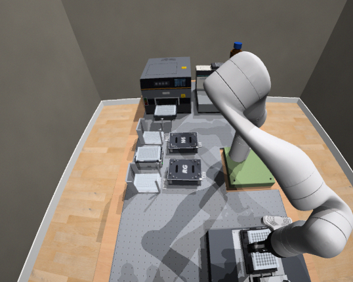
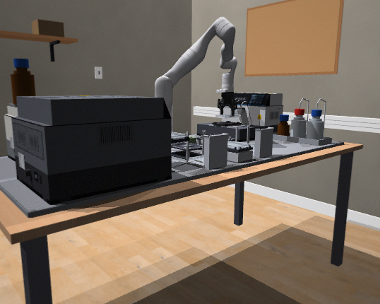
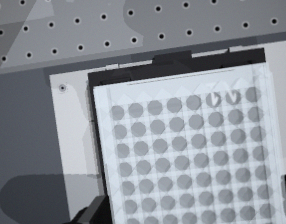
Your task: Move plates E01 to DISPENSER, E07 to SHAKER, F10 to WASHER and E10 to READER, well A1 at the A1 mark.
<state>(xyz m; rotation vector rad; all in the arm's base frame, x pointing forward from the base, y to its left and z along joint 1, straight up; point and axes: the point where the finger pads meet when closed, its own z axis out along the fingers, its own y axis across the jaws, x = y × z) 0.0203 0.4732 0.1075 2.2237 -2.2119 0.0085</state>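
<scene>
Now: the washer nest 6 cm below my hand. Also, from my hand: DONE label (37 cm ahead, 32 cm to the right, 14 cm below); then nest RG (27 cm ahead, 37 cm to the right, 8 cm below); then A1 corner mark (19 cm ahead, 32 cm to the right, 8 cm below).
</scene>
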